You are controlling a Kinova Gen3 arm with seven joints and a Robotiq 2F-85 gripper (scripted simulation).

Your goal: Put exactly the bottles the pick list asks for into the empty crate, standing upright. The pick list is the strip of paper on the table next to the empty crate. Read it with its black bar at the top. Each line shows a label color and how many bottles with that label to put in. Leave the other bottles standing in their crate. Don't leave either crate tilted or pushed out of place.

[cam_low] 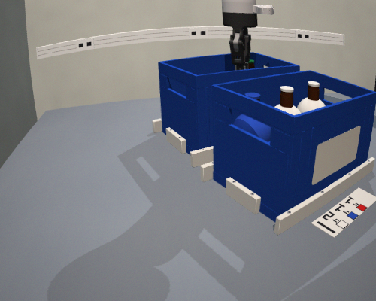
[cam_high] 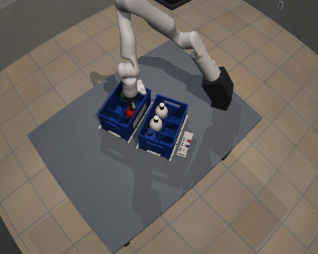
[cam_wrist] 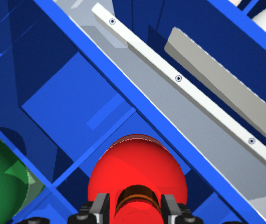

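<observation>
The red-label bottle lies 70 mm below my hand. The rest, counted from my hand: white bottle (130 mm behind, 110 mm to the left, 70 mm below); then green-label bottle (50 mm behind, 110 mm to the right, 70 mm below); then blue-label bottle (40 mm ahead, 180 mm to the left, 70 mm below).
</observation>
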